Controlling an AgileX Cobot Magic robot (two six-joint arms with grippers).
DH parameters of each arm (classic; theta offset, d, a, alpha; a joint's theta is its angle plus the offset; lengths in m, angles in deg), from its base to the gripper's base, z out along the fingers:
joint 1: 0 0.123 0 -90
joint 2: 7.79 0 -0.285 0
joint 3: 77.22 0 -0.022 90
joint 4: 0 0.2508 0 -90
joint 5: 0 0 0.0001 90
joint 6: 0 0.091 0 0
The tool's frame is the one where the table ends.
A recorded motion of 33 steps. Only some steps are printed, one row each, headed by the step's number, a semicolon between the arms.
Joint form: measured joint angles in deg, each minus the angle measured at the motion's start. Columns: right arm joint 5, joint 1, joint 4, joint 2, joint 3, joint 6; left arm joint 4, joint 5, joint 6, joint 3, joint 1, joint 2.
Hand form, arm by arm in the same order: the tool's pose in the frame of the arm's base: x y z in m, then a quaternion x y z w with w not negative. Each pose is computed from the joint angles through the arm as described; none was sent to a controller.
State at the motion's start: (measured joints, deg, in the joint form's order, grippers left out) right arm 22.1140 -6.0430 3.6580 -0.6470 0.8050 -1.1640; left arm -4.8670 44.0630 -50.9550 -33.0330 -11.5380 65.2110
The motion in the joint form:
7: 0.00 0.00 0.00 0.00 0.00 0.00; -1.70 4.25 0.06 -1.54 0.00 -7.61
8: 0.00 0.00 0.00 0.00 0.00 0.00; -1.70 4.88 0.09 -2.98 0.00 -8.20
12: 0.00 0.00 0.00 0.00 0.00 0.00; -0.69 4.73 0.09 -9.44 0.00 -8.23
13: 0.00 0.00 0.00 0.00 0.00 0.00; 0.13 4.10 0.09 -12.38 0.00 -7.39
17: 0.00 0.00 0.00 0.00 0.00 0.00; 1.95 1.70 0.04 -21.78 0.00 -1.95
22: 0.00 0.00 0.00 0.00 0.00 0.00; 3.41 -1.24 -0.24 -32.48 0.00 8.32
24: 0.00 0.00 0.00 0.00 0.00 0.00; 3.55 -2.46 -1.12 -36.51 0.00 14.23
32: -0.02 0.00 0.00 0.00 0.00 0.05; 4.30 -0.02 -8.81 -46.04 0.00 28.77
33: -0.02 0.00 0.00 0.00 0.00 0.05; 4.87 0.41 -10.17 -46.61 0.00 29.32
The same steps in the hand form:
7: 0.0521 -0.0033 0.1744 0.05093 0.80347 -0.01009 0.59308; 0.1583 -0.0403 0.2424 -0.35591 0.91050 -0.14851 0.14921
8: 0.0521 -0.0033 0.1744 0.05093 0.80347 -0.01009 0.59308; 0.1595 -0.0406 0.2508 -0.35371 0.90856 -0.15520 0.15912
12: 0.0521 -0.0033 0.1744 0.05093 0.80347 -0.01009 0.59308; 0.1724 -0.0420 0.2839 -0.34288 0.89785 -0.17874 0.21057
13: 0.0521 -0.0033 0.1744 0.05093 0.80347 -0.01009 0.59308; 0.1804 -0.0425 0.2971 -0.33737 0.89296 -0.18528 0.23339
17: 0.0521 -0.0033 0.1744 0.05093 0.80347 -0.01009 0.59308; 0.2134 -0.0470 0.3305 -0.32538 0.87879 -0.20047 0.28576
22: 0.0521 -0.0033 0.1744 0.05093 0.80347 -0.01009 0.59308; 0.2661 -0.0559 0.3481 -0.31939 0.86985 -0.20543 0.31487
24: 0.0521 -0.0033 0.1744 0.05093 0.80347 -0.01009 0.59308; 0.2942 -0.0615 0.3421 -0.32659 0.86949 -0.20397 0.30940
32: 0.0521 -0.0033 0.1745 0.05129 0.80334 -0.00984 0.59322; 0.3550 -0.0731 0.3068 -0.39062 0.86701 -0.18385 0.24881
33: 0.0521 -0.0033 0.1745 0.05129 0.80334 -0.00984 0.59322; 0.3572 -0.0729 0.3060 -0.39923 0.86430 -0.18124 0.24648

